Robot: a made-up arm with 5 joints. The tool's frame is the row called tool. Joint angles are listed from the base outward. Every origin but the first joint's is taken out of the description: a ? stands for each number. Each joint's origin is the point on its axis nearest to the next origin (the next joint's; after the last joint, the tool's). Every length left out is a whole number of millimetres.
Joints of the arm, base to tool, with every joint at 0 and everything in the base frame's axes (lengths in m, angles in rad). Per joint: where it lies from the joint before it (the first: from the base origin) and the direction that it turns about. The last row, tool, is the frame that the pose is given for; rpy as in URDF.
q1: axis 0 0 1 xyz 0 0 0.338
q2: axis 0 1 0 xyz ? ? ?
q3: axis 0 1 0 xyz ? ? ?
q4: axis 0 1 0 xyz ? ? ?
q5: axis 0 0 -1 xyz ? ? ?
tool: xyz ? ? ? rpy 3.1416 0 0
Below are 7 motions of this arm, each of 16 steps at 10 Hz.
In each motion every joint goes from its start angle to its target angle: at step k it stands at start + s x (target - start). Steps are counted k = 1, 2, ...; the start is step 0. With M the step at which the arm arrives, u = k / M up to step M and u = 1 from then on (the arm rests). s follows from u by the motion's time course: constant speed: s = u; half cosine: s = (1 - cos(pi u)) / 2; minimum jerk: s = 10 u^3 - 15 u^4 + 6 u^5.
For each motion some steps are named. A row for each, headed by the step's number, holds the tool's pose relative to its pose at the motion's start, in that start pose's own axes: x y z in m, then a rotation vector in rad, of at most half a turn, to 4 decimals.
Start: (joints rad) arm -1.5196 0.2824 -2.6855 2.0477 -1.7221
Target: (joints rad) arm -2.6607 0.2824 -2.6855 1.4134 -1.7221
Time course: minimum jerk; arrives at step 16
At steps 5, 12, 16:
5: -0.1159 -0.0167 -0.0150 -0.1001 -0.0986 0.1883
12: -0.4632 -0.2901 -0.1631 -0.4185 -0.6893 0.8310
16: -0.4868 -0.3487 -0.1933 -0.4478 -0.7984 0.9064

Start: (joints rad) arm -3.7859 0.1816 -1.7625 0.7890 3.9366
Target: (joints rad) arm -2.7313 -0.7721 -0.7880 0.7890 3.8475
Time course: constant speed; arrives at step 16
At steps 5, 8, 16:
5: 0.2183 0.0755 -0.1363 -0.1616 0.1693 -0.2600
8: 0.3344 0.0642 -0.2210 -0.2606 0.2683 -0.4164
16: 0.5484 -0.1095 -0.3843 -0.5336 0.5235 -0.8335

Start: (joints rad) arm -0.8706 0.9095 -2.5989 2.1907 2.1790
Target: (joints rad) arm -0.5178 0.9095 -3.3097 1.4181 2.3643
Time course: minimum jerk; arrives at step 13
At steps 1, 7, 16:
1: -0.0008 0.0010 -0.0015 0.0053 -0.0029 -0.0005
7: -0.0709 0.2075 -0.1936 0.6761 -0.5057 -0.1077
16: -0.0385 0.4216 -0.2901 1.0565 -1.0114 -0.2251

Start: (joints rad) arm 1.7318 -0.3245 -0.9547 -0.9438 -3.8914
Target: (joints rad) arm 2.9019 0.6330 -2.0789 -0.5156 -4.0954
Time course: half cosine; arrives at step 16
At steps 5, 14, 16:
5: -0.0707 0.1315 0.0805 -0.1915 -0.1059 0.1066
14: -0.5353 0.5786 -0.1021 -0.8071 -0.5785 0.3873
16: -0.5621 0.5913 -0.1322 -0.8365 -0.6081 0.3991

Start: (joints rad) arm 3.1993 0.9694 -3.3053 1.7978 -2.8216
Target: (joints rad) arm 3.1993 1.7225 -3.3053 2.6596 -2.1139
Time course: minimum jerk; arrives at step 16
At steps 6, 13, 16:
6: 0.0420 -0.0139 0.2132 0.1804 0.4069 0.1915
13: 0.2987 -0.0990 0.6009 0.9525 1.2360 0.5335
16: 0.3220 -0.1067 0.6200 1.0249 1.2834 0.5445

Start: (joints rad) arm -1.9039 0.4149 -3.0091 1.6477 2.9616
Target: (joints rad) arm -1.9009 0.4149 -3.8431 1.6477 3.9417
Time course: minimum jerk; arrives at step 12
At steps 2, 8, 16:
2: 0.0011 0.0003 -0.0163 0.0047 -0.0292 0.0347
8: 0.1313 0.0244 -0.3307 -0.1412 -0.6602 0.7449
16: 0.1994 0.0366 -0.3978 -0.2674 -0.8243 0.9202

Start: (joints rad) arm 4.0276 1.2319 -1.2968 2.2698 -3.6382
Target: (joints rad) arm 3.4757 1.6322 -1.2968 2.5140 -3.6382
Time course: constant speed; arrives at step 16
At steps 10, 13, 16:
10: -0.0655 -0.1661 0.0558 -0.3948 0.2396 -0.2575
13: -0.0928 -0.2012 0.0803 -0.4944 0.3176 -0.3541
16: -0.1226 -0.2285 0.1064 -0.5837 0.3978 -0.4587

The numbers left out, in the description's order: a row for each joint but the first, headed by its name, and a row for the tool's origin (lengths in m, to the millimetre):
q2: 0 0 0
q3: 0.084 0 0.449
q4: 0.107 0 -0.472
q5: 0.088 0 -0.113
tool: 0 0 0

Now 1 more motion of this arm.
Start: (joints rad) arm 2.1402 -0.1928 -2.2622 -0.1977 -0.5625
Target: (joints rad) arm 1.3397 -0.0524 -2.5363 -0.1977 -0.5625
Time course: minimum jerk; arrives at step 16
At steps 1, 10, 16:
1: -0.0001 0.0003 0.0000 -0.0009 -0.0002 -0.0016
10: -0.0173 0.1046 -0.0062 -0.2595 -0.0523 -0.5250
16: -0.0099 0.1413 -0.0170 -0.3450 -0.0680 -0.7308

